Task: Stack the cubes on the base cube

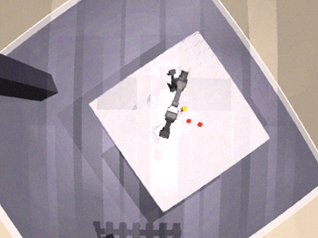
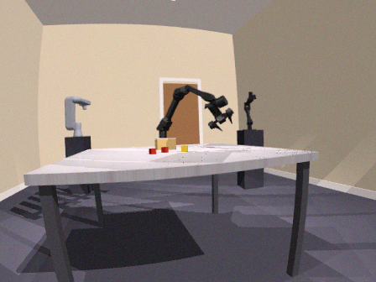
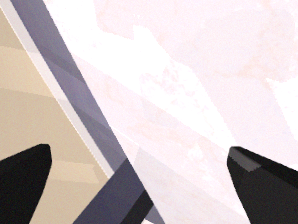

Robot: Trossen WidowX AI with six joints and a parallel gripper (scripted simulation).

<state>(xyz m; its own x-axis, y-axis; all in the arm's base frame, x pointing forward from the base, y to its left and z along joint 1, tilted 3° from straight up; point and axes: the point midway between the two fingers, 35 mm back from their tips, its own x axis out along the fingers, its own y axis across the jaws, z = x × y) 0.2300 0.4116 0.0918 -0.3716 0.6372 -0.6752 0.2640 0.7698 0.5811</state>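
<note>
Right now the yellow cube is 60 mm ahead of my gripper tip, 300 mm to the right of it and 130 mm below it.
</note>
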